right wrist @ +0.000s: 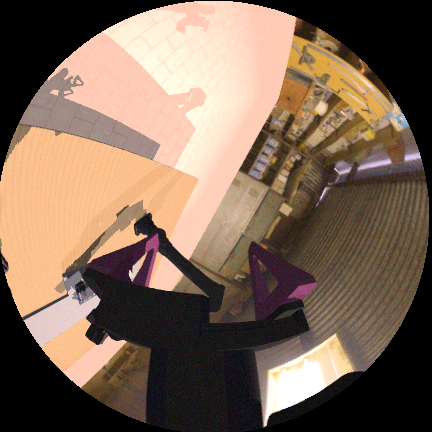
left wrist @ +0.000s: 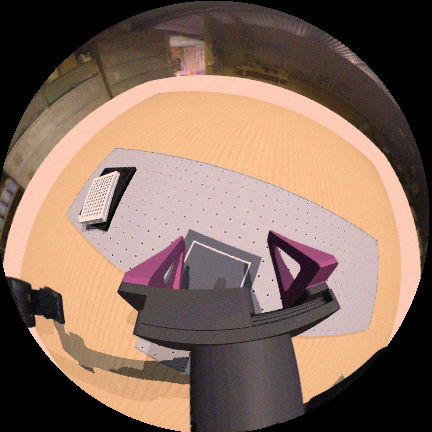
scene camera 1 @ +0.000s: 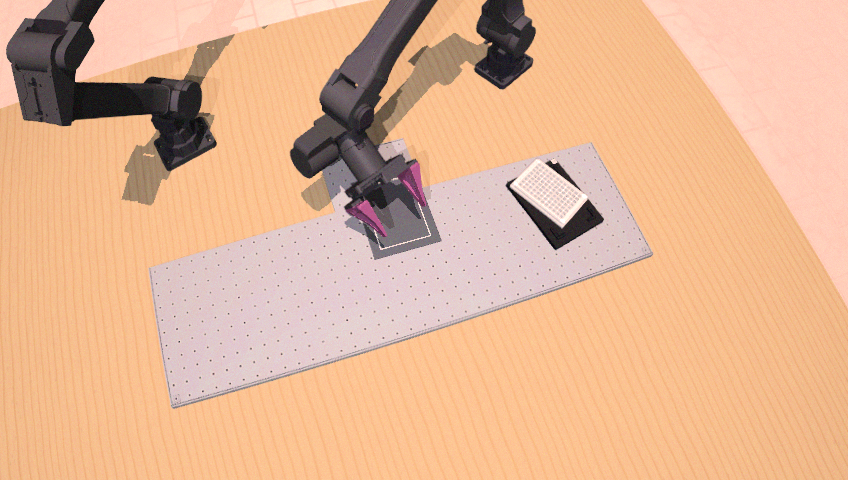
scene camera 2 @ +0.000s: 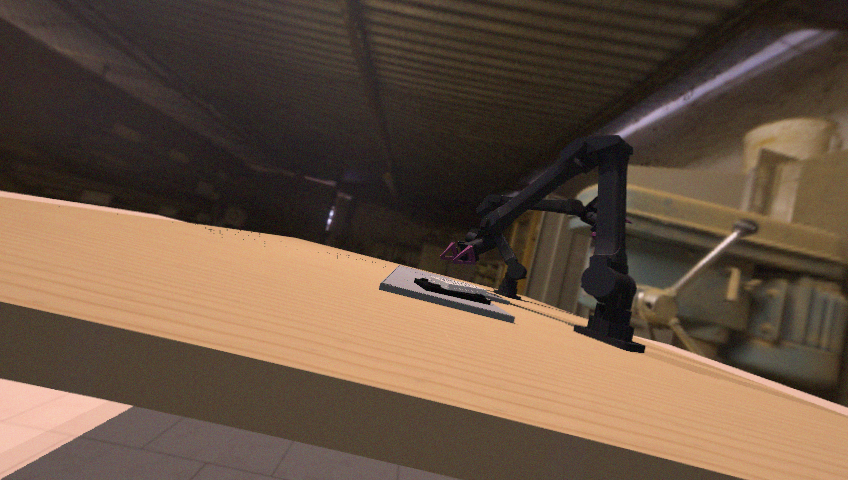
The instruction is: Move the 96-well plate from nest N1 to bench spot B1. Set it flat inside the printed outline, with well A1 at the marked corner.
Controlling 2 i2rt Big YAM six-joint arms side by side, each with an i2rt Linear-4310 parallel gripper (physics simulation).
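Places are measured from the left arm's base along level axes (x ahead, y left, z up), in centimetres.
Where they show: left gripper, between the fingertips: (left wrist: 226,238) (scene camera 1: 405,221) (scene camera 2: 446,259); right gripper, between the fingertips: (right wrist: 204,242); left arm's base, origin of its link: (right wrist: 142,223) (left wrist: 54,303) (scene camera 1: 503,67) (scene camera 2: 606,341); right arm's base, origin of its link: (scene camera 1: 186,145) (scene camera 2: 506,296).
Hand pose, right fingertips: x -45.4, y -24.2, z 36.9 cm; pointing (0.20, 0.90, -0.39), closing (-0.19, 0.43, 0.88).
Each offset is from my right fingertips to the top centre of the thing. "*": to the spot under its first point. Level surfaces: height alone.
The white 96-well plate {dz -32.5, dx +73.7, dy +2.1 cm} (scene camera 1: 549,191) (scene camera 2: 455,281) (left wrist: 99,197) rests on the black nest N1 {dz -33.9, dx +75.6, dy +2.0 cm} (scene camera 1: 571,233) (left wrist: 126,176), turned askew and overhanging one side. Whether it lies fully flat is unclear. My left gripper (scene camera 1: 404,220) (scene camera 2: 449,259) (left wrist: 226,238) is open and empty above bench spot B1, away from the plate. The white printed outline {* dz -35.5, dx +60.7, dy -24.0 cm} (scene camera 1: 405,242) (left wrist: 222,252) of B1 shows on a dark grey pad, partly hidden by the gripper; its marked corner is hidden. My right gripper (right wrist: 204,242) is open and empty, raised away from the nest and B1.
The perforated grey board {dz -35.6 cm} (scene camera 1: 267,309) (left wrist: 220,200) carries the nest and B1 on the wooden table {dz -36.9 cm} (scene camera 1: 416,416) (scene camera 2: 297,344). In scene camera 1 the right arm's base (scene camera 1: 184,142) is at upper left and the left arm's base (scene camera 1: 503,66) at the top.
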